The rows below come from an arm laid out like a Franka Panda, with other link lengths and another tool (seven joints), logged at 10 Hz.
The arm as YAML. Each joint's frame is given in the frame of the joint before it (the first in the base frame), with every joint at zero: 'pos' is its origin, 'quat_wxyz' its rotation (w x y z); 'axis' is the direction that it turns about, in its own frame. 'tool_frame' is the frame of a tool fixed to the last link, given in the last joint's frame.
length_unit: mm
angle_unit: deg
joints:
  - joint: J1
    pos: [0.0, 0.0, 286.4]
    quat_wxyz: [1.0, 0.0, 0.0, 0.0]
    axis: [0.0, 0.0, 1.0]
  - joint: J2
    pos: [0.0, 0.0, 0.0]
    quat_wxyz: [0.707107, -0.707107, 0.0, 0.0]
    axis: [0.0, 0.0, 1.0]
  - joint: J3
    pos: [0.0, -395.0, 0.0]
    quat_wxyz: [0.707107, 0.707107, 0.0, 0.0]
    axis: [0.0, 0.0, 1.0]
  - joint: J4
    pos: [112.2, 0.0, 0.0]
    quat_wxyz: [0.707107, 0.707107, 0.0, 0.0]
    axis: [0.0, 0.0, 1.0]
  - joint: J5
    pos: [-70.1, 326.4, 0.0]
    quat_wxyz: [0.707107, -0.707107, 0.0, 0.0]
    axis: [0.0, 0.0, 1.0]
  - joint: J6
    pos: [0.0, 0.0, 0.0]
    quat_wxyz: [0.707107, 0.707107, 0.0, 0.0]
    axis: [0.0, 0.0, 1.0]
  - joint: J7
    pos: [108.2, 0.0, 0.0]
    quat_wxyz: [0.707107, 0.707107, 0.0, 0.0]
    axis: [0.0, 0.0, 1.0]
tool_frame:
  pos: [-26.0, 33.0, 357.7]
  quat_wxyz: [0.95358, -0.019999, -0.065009, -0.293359]
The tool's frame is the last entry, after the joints.
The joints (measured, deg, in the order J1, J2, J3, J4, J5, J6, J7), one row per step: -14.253, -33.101, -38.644, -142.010, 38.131, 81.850, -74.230; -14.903, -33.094, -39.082, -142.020, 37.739, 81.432, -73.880; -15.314, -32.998, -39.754, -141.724, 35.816, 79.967, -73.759; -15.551, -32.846, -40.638, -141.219, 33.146, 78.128, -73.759; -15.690, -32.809, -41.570, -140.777, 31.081, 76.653, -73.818; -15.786, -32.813, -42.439, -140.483, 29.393, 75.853, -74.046; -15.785, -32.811, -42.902, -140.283, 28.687, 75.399, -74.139; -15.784, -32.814, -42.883, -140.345, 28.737, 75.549, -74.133; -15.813, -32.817, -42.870, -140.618, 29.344, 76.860, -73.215
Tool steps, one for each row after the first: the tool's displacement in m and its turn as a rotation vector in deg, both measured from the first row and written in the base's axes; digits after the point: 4 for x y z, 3 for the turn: -0.0039, -0.0034, -0.0010, 0.308, 0.557, -0.665; -0.0172, -0.0059, -0.0062, 0.027, 1.873, 0.124; -0.0347, -0.0095, -0.0134, -0.568, 3.560, 1.435; -0.0489, -0.0132, -0.0180, -0.898, 4.734, 2.303; -0.0591, -0.0180, -0.0226, -1.333, 5.479, 2.714; -0.0638, -0.0201, -0.0240, -1.437, 5.771, 2.901; -0.0631, -0.0202, -0.0243, -1.460, 5.747, 2.808; -0.0565, -0.0235, -0.0254, -1.433, 6.042, 1.285
